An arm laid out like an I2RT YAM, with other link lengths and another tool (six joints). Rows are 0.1 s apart.
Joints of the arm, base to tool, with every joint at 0 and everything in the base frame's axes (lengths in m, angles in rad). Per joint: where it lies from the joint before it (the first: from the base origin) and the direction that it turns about. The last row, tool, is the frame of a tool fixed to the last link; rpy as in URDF.
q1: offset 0 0 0.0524 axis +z
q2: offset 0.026 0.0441 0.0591 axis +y
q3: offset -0.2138 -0.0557 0 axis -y
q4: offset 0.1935 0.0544 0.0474 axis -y
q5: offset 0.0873 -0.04 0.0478 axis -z
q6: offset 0.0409 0 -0.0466 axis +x
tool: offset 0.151 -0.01 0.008 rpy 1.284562 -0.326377 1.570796
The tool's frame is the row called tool.
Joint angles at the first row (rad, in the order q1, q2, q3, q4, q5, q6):
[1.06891, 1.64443, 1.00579, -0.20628, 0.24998, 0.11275]
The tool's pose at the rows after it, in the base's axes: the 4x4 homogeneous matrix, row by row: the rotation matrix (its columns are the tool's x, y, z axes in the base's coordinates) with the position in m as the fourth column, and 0 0 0 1 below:
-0.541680, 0.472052, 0.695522, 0.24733; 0.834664, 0.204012, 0.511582, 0.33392; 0.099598, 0.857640, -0.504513, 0.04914; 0, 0, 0, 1
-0.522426, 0.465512, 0.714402, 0.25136; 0.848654, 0.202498, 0.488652, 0.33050; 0.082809, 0.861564, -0.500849, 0.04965; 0, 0, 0, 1
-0.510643, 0.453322, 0.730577, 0.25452; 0.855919, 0.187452, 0.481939, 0.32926; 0.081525, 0.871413, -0.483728, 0.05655; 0, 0, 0, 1
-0.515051, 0.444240, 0.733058, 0.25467; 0.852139, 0.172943, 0.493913, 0.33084; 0.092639, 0.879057, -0.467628, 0.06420; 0, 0, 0, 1
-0.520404, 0.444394, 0.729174, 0.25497; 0.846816, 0.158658, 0.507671, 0.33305; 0.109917, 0.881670, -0.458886, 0.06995; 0, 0, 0, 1
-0.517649, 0.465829, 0.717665, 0.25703; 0.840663, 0.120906, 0.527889, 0.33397; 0.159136, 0.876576, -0.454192, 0.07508; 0, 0, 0, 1
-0.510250, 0.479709, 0.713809, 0.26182; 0.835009, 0.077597, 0.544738, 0.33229; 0.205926, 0.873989, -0.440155, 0.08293; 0, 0, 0, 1
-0.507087, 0.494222, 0.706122, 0.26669; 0.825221, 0.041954, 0.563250, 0.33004; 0.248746, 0.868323, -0.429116, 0.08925; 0, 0, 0, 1
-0.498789, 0.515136, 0.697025, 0.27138; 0.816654, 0.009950, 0.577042, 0.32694; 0.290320, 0.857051, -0.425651, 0.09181; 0, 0, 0, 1
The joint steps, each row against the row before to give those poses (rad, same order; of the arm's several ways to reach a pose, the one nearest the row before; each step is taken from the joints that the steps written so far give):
[0.00447, 0.01268, 0.01011, -0.00441, 0.01568, -0.00228]
[0.00044, 0.00564, 0.00742, -0.00765, 0.02926, 0.00768]
[0.00000, -0.01354, 0.00272, -0.00121, 0.01856, 0.00455]
[0.00008, -0.01998, -0.00137, 0.00324, -0.00319, -0.00279]
[-0.00480, -0.01251, 0.00457, -0.00035, -0.01541, -0.00097]
[-0.02377, -0.01809, -0.00293, 0.00703, -0.04746, 0.01296]
[-0.03116, -0.02645, -0.00824, 0.01177, -0.04414, 0.00908]
[-0.03525, -0.02244, -0.00819, 0.01091, -0.05119, 0.00274]
[-0.03657, -0.01314, -0.00886, 0.01026, -0.05245, 0.00773]

